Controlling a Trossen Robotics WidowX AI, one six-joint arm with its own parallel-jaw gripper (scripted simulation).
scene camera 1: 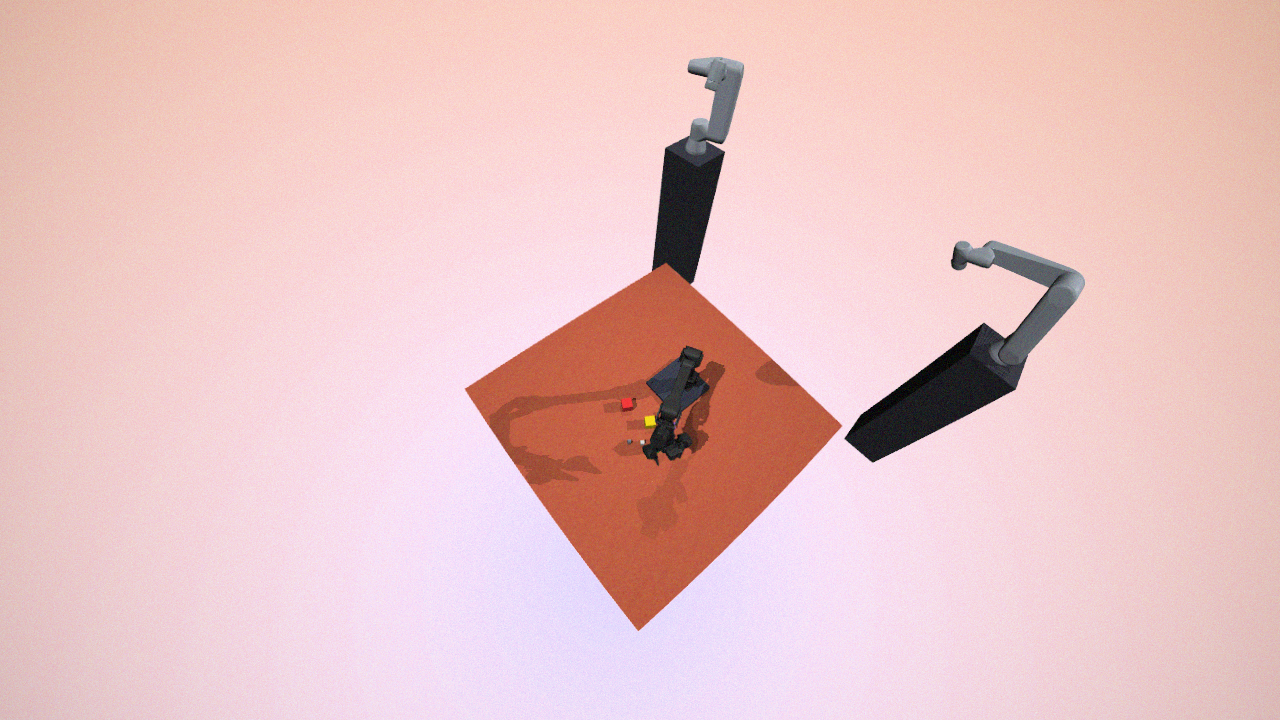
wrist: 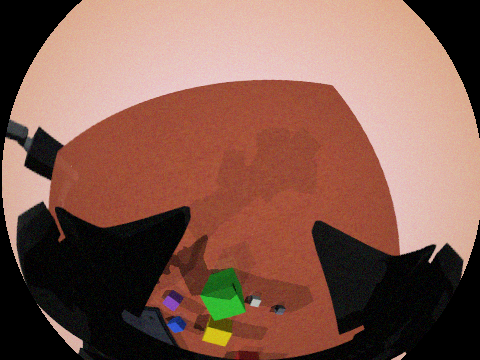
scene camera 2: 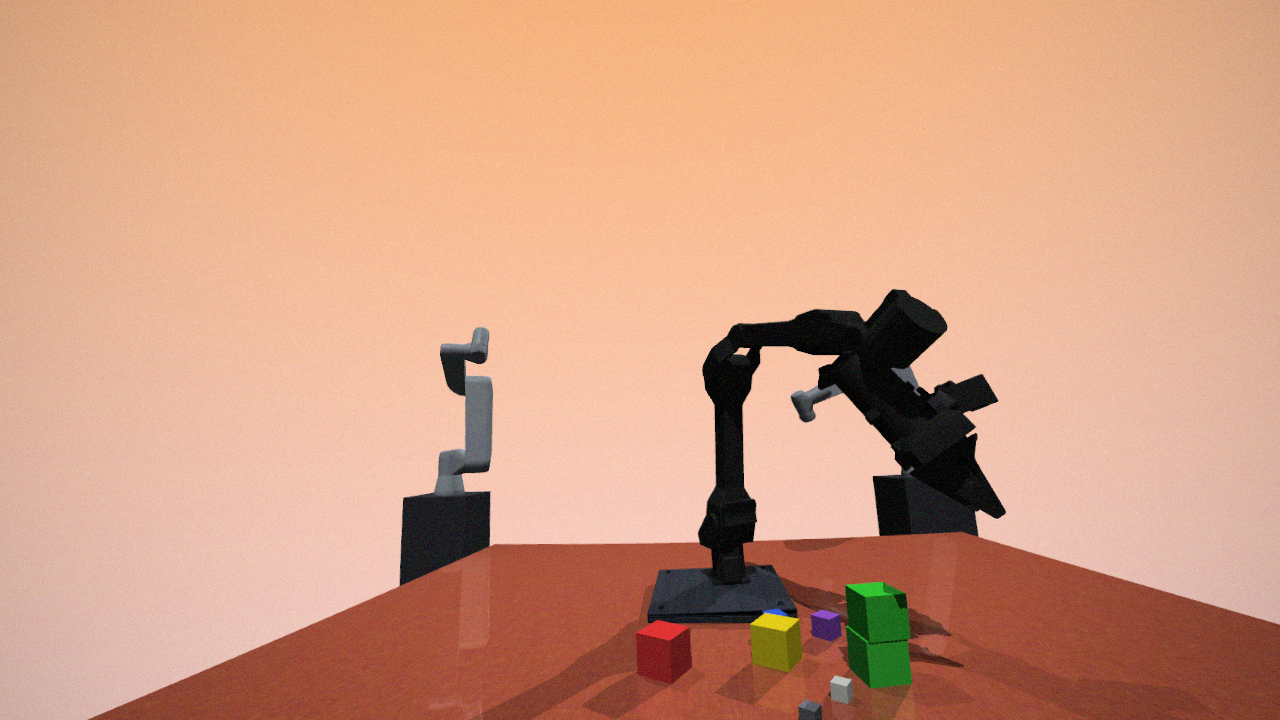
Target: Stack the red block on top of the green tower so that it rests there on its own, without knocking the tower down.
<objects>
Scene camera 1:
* gripper: 668, 461
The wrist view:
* gripper: 252, 221
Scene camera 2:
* gripper: 989, 512
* yellow block: 776, 642
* purple block: 826, 625
</objects>
